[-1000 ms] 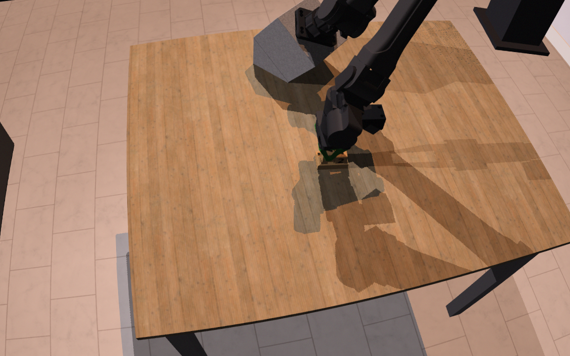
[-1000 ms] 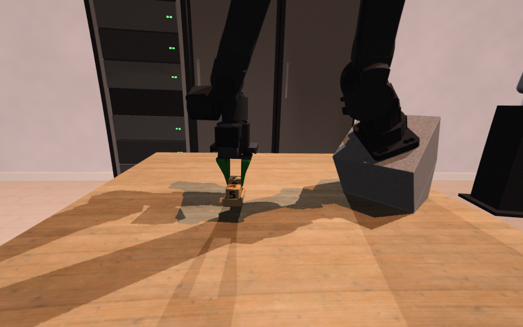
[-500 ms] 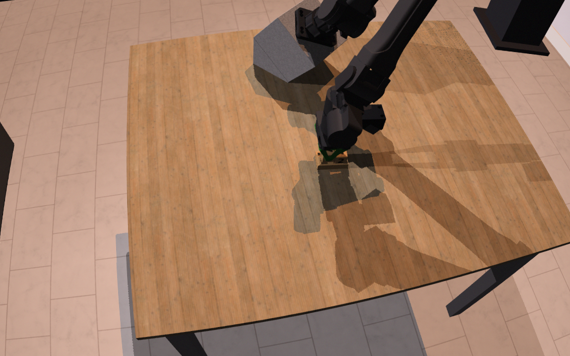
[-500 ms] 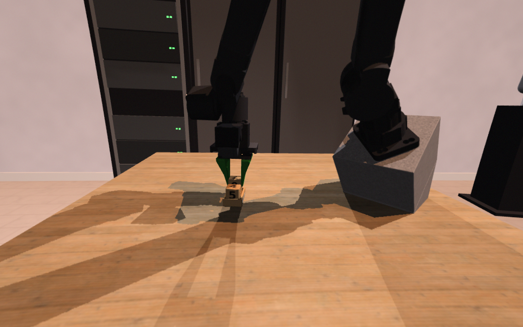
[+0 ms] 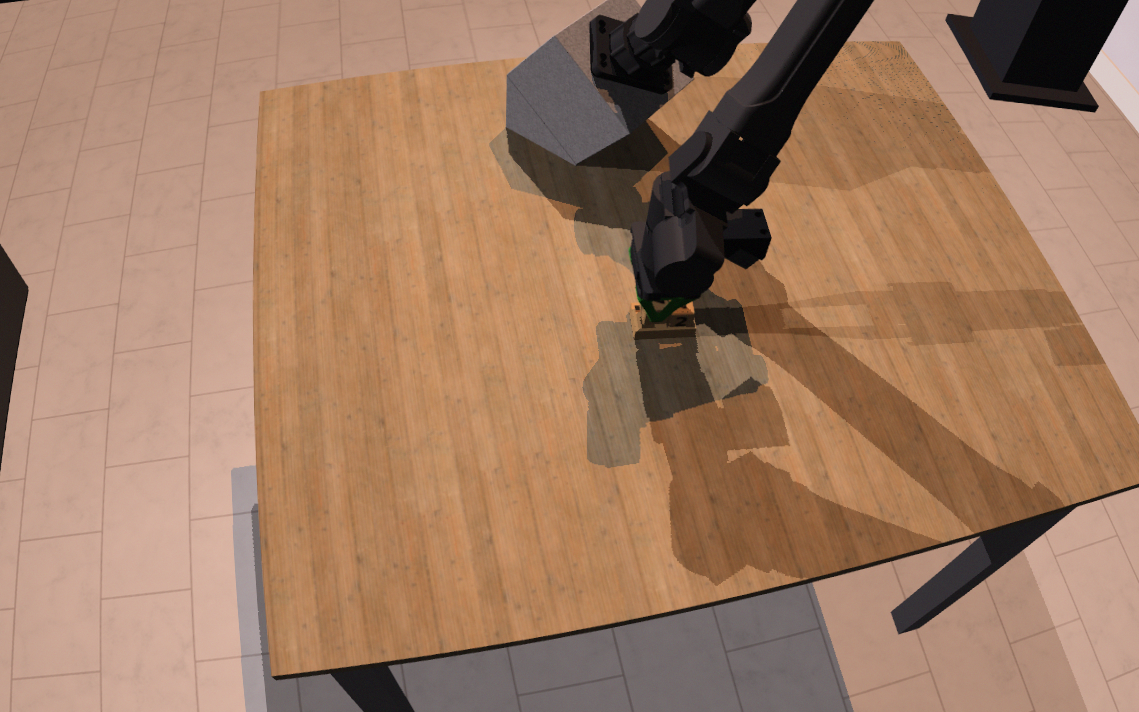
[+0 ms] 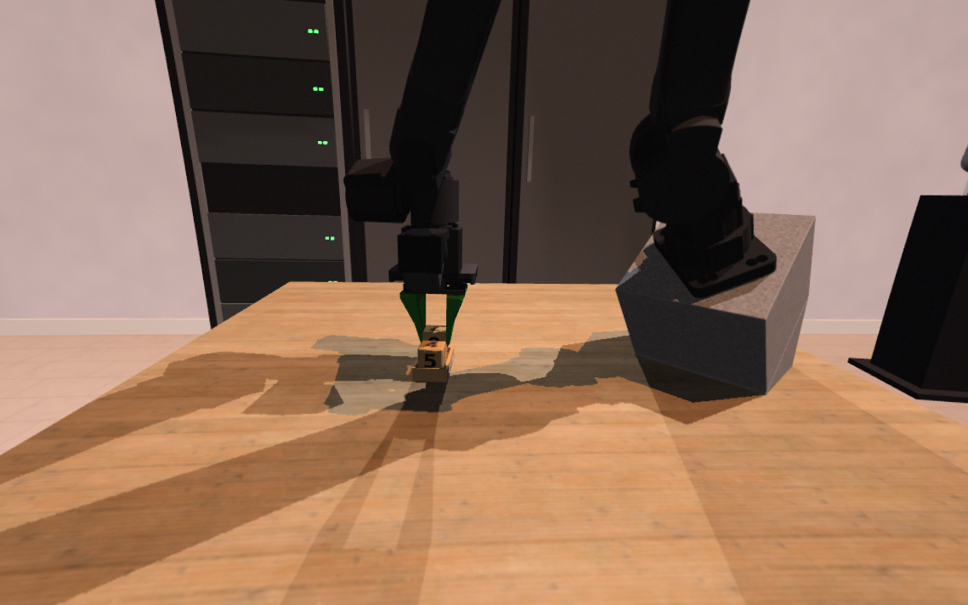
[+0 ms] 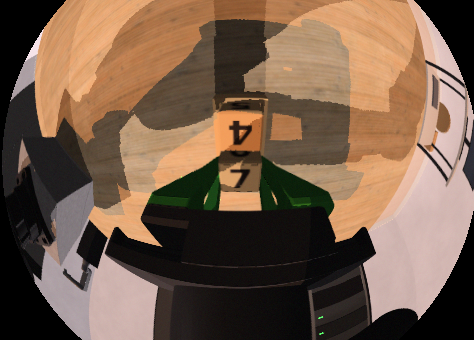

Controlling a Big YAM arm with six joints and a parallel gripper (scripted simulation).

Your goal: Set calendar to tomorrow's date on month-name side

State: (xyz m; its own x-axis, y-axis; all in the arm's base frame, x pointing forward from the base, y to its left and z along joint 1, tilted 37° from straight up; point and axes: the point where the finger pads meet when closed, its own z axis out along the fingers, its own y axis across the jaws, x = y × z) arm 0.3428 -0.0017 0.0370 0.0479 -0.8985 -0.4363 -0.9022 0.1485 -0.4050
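The wooden calendar tray is 1 cm to the left of my hand and 3 cm below it. Round my hand: cube 3 cm to the left, 1 cm below.
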